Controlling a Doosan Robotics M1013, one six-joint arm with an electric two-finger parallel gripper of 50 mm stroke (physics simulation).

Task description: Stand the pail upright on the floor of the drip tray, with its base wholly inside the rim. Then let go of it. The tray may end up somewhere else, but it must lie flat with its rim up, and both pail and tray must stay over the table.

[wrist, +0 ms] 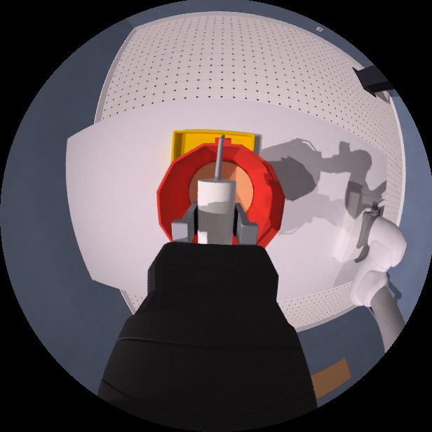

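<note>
The red pail point(271, 195) is a wide faceted tub with an orange inner bottom, seen from above with its opening facing the camera. A white cylindrical grip on a thin grey wire handle crosses over its opening. My gripper point(216, 211) is shut on this white grip, one grey finger on each side. The yellow drip tray point(213, 136) lies flat with its rim up on the table, partly hidden behind the pail's top edge. The pail's shadow falls on the table to the right, apart from the pail. The pail's base and most of the tray's floor are hidden.
The white table point(115, 200) extends around the pail and tray. A perforated board point(210, 55) lies beyond its upper edge. The robot's white arm point(386, 242) and base are at the right. A black bracket point(372, 80) shows at the upper right, and a brown panel point(332, 377) at the lower right.
</note>
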